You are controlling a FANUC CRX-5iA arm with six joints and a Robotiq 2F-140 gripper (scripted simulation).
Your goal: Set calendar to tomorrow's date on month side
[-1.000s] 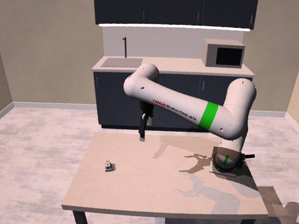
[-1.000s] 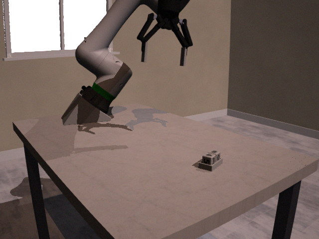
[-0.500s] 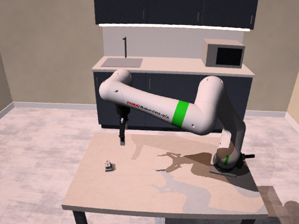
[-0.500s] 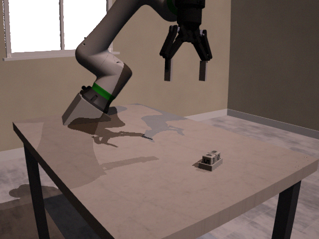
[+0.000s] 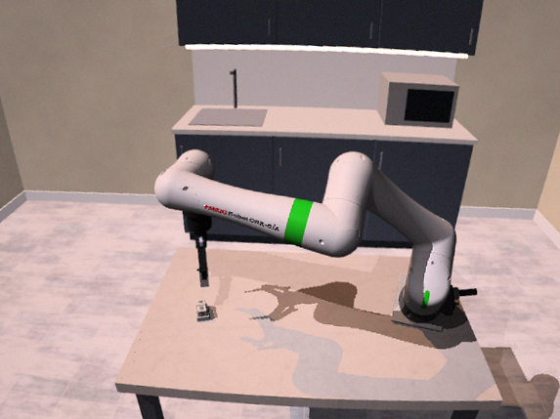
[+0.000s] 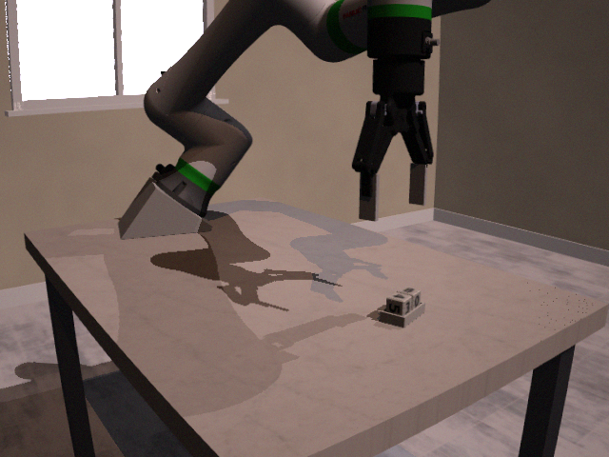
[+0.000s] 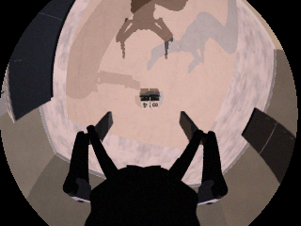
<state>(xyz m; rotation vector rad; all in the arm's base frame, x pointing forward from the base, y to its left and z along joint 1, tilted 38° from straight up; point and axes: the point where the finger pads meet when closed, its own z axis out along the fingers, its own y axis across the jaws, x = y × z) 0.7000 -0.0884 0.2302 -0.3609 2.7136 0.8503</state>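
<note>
Now: hand 10 mm short of the wooden calendar tray, 10 mm to the right of it and 170 mm above it.
</note>
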